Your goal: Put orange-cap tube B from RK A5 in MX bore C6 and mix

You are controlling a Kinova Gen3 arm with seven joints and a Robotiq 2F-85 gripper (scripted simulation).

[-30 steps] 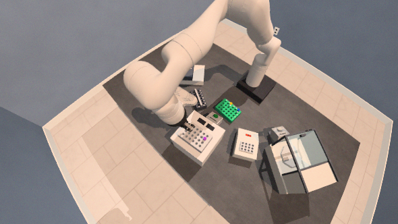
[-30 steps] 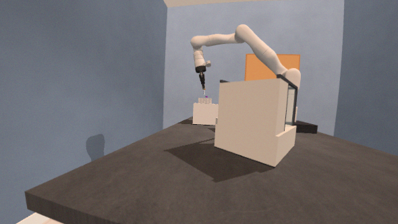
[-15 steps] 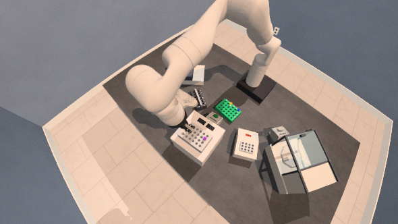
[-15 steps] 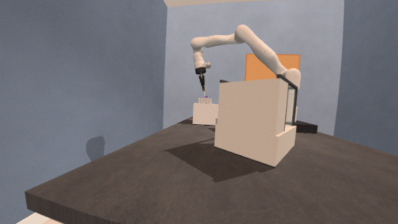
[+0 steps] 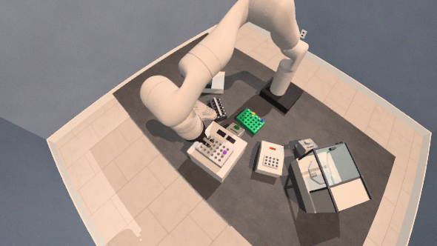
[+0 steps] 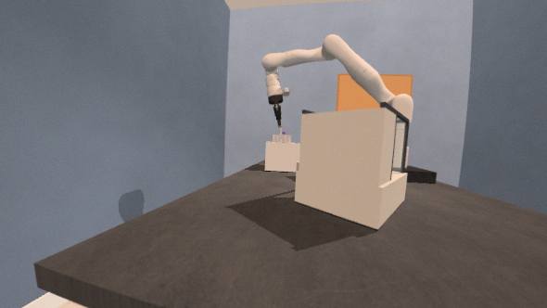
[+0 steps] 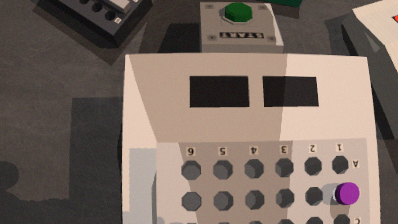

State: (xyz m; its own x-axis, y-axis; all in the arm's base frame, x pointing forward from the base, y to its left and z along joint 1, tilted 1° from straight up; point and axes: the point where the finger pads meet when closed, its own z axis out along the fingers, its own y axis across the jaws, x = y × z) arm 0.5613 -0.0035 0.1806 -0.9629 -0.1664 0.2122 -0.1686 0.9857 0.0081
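Now: hand 40 mm above the orange-capped tube and 10 mm past it. From my hand the other things lie so: green start key: 200 mm behind, 160 mm below, 10 mm to the left; then grey mixer block: 80 mm below, 40 mm to the left, 20 mm behind; then magnet block: 230 mm behind, 210 mm below, 150 mm to the right.
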